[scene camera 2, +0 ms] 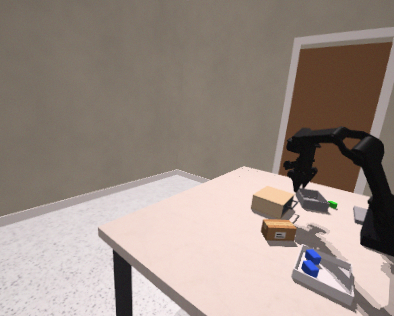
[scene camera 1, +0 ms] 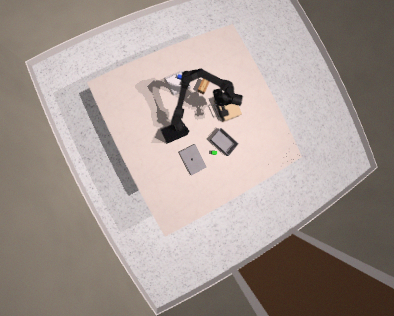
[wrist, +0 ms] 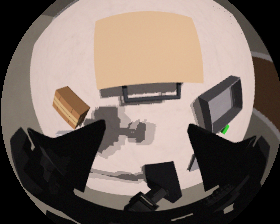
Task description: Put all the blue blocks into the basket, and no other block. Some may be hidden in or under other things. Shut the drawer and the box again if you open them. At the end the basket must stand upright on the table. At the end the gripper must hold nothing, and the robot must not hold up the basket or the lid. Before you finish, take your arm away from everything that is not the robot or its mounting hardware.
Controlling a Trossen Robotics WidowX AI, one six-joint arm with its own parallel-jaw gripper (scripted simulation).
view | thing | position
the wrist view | my gripper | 148,126
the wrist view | grey box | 222,110
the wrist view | brown box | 72,109
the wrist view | drawer unit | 128,49
